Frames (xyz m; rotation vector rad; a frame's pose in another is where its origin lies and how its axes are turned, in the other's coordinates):
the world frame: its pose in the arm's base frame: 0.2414 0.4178 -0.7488 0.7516 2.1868 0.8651
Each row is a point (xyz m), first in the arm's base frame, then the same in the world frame.
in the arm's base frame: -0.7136 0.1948 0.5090
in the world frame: -0.0217 0.5465 -1.4982
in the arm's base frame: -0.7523 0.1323 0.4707
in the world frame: -0.0277 0.4694 -1.5281
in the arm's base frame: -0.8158 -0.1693 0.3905
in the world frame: -0.1703 0.2074 -1.6396
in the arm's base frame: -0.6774 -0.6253 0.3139
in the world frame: -0.5466 -0.0941 -1.6595
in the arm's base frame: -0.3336 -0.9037 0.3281
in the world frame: -0.9584 -0.1649 -1.5136
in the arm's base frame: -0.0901 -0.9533 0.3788
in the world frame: -1.1617 -0.0940 -1.3795
